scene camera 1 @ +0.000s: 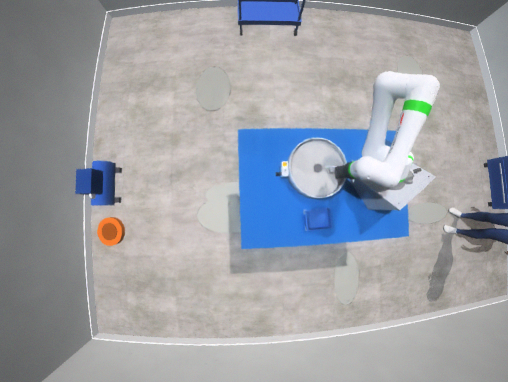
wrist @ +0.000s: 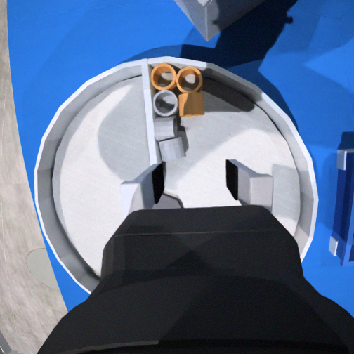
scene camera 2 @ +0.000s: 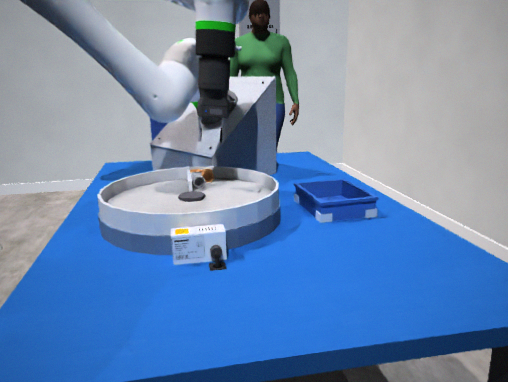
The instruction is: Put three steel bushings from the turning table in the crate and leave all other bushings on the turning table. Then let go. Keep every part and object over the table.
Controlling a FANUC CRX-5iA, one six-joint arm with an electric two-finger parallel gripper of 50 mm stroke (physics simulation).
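Frame: origin at the arm's base, x ahead, y left, z up, level; millimetres.
Where they show: gripper, between the fingertips: (scene camera 1: 337, 173) (scene camera 2: 210, 141).
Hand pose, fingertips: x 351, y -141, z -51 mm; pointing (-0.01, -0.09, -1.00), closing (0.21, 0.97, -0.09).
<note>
Things, the pixels of their top centre, and the offset from my fingertips. "*": a spot on its surface instead.
- blue crate, centre of its top: (scene camera 2: 333, 189) (scene camera 1: 319, 219) dz -125, dx +154, dy +273 mm
- white box, a spot on its surface: (scene camera 2: 192, 246) * dz -140, dx +316, dy -142 mm
- small black device, a spot on its surface: (scene camera 2: 216, 256) (scene camera 1: 277, 173) * dz -153, dx +352, dy -107 mm
- dark round hub, centre of its top: (scene camera 2: 191, 194) (scene camera 1: 318, 167) dz -114, dx +71, dy -76 mm
The turning table (scene camera 1: 320, 197) (scene camera 2: 150, 221) (wrist: 44, 200) is a round white tray with a straight divider (wrist: 149, 105). Beside the divider, in the wrist view, are three grey steel bushings: one upright (wrist: 175, 103), one lying (wrist: 166, 128), and another lying (wrist: 172, 148) at a slant, nearest the gripper. Three orange bushings are at the rim end: two upright (wrist: 154, 82) (wrist: 199, 86) and one lying (wrist: 192, 105). My gripper (wrist: 194, 174) is open and empty above the tray, just past the lowest steel bushing. The blue crate (scene camera 1: 318, 228) (scene camera 2: 345, 210) (wrist: 343, 200) stands beside the tray; no bushing shows in it.
A white box (scene camera 1: 284, 169) (scene camera 2: 192, 246) and a small black device (scene camera 1: 278, 174) (scene camera 2: 216, 256) stand against the tray's outer side. A dark round hub (scene camera 1: 317, 168) (scene camera 2: 191, 196) is at the tray's middle. The grey robot pedestal (scene camera 1: 400, 200) (scene camera 2: 255, 130) rises beyond the tray.
</note>
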